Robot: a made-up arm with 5 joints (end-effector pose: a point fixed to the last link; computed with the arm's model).
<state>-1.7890 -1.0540 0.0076 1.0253 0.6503</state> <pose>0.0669 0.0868 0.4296 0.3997 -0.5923 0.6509 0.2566</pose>
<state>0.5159 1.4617 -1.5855 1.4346 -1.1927</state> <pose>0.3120 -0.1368 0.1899 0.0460 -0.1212 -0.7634 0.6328</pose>
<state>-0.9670 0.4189 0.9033 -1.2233 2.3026</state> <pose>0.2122 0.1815 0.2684 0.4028 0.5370 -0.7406 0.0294</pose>
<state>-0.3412 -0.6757 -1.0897 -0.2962 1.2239</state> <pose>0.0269 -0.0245 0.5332 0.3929 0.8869 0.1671 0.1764</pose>
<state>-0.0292 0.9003 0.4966 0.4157 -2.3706</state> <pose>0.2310 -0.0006 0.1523 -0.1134 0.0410 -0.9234 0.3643</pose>
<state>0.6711 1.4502 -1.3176 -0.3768 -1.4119</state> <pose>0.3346 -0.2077 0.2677 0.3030 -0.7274 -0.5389 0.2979</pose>
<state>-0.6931 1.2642 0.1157 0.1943 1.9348</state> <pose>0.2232 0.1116 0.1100 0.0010 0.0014 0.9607 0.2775</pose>
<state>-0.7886 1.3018 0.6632 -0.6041 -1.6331</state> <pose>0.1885 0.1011 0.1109 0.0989 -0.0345 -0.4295 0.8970</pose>
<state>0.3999 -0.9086 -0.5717 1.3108 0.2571</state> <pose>0.1366 -0.0289 0.4631 -0.2289 -0.7293 -0.0616 0.6418</pose>
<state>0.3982 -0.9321 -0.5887 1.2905 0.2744</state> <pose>0.1305 -0.0262 0.4664 -0.2405 -0.7458 -0.0535 0.6189</pose>
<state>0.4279 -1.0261 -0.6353 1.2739 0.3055</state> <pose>0.1076 -0.0176 0.4708 -0.2786 -0.7819 -0.0476 0.5557</pose>
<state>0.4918 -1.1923 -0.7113 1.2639 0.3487</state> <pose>0.0684 0.0011 0.4692 -0.3446 -0.8245 -0.0430 0.4469</pose>
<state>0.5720 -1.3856 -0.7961 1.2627 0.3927</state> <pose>0.0277 0.0283 0.4545 -0.4189 -0.8497 -0.0364 0.3181</pose>
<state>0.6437 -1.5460 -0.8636 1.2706 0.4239</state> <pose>0.0009 0.0539 0.4328 -0.4764 -0.8527 -0.0287 0.2123</pose>
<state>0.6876 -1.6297 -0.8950 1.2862 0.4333</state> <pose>-0.0089 0.0674 0.4184 -0.5038 -0.8479 -0.0250 0.1635</pose>
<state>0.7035 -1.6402 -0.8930 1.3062 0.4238</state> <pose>-0.0076 0.0686 0.4163 -0.5060 -0.8454 -0.0280 0.1688</pose>
